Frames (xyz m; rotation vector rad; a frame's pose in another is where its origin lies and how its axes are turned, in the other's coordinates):
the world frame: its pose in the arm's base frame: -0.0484 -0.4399 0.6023 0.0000 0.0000 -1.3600
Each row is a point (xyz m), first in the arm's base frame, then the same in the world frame.
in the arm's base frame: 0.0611 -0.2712 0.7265
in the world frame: -0.1421 0.1424 0.1242
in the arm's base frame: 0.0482 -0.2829 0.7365
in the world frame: -0.1333 0.1273 0.1342
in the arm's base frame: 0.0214 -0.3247 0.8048
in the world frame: -0.0980 0.0924 0.2025
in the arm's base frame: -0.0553 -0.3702 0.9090
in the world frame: -0.0696 0.0078 0.3067
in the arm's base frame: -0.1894 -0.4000 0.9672
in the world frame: -0.0685 -0.1295 0.3649
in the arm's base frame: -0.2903 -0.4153 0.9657
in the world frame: -0.0747 -0.2314 0.3634
